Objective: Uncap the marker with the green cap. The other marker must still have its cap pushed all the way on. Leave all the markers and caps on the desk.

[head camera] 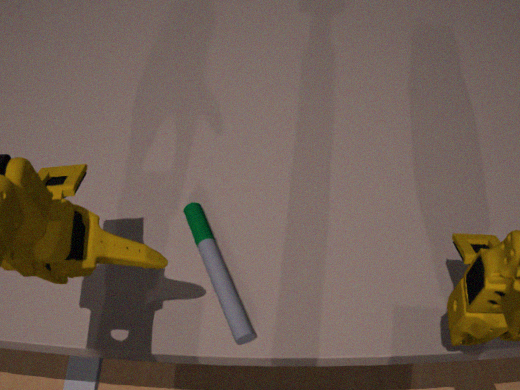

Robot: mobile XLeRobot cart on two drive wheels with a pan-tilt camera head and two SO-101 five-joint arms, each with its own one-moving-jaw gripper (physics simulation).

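Frame: origin at the left arm's base, x ahead, y up, z right, level; centimetres.
Seen in the pictures: left hand at its tool point: point(66, 279); right hand at its tool point: point(458, 341).
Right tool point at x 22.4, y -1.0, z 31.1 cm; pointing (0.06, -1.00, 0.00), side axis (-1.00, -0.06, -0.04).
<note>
Offsets run from my right tool point to a thing's top centre.
The marker with the green cap @[dx +8.8, dy -2.6, dz -22.3 cm] point(220, 272) lies on the desk left of the picture's middle. Its green cap @[dx +14.2, dy -2.6, dz -24.8 cm] point(198, 222) is on its upper-left end, and its grey body slants down to the right. My left gripper point(159, 260) is open and empty, with one long jaw showing; it points right, its tip above the desk and a little left of the marker, not touching it. The other jaw is hidden. My right gripper point(467, 322) is shut and empty at the right edge, far from the marker; its tips are hidden. The other marker does not show.
The desk's front edge point(310, 361) runs across the bottom of the picture, a little below the marker's lower end. Wooden floor and a grey strip point(82, 372) show beyond it. Shadows of the arms fall across the desk.
</note>
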